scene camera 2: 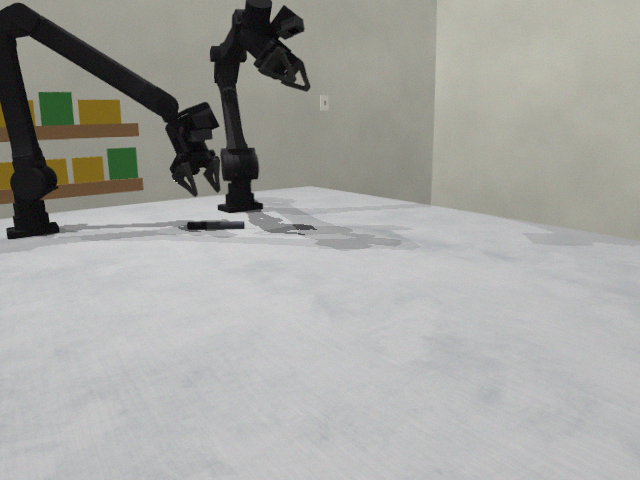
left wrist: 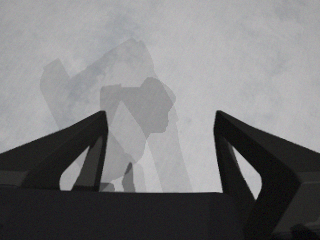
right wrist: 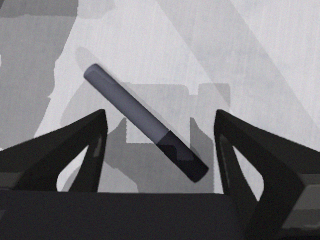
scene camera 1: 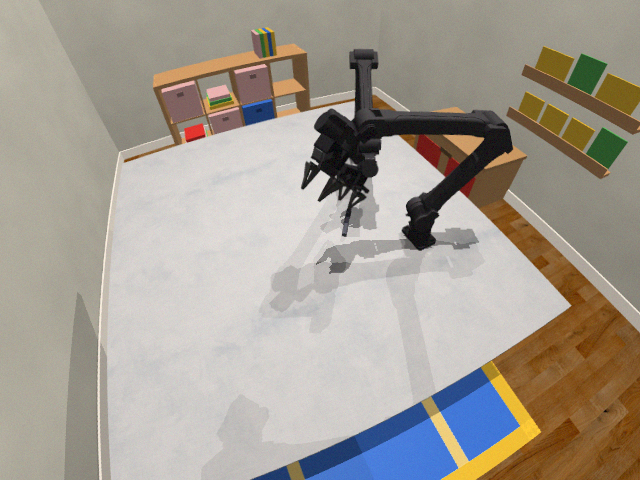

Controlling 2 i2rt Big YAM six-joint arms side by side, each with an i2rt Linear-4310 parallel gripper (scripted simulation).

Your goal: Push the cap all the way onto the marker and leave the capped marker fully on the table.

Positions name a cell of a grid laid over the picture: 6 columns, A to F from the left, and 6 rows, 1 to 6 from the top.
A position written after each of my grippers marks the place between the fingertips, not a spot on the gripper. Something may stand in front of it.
Observation:
I see my left gripper (scene camera 2: C2), my right gripper (scene camera 2: B3), a marker (right wrist: C4) and a black cap (right wrist: D5).
My left gripper shows as well in the left wrist view (left wrist: D4) and in scene camera 1 (scene camera 1: C3). My right gripper shows as well in the right wrist view (right wrist: D3). The left wrist view does not show the marker: it is out of frame. The left wrist view does not show the black cap: it is out of frame.

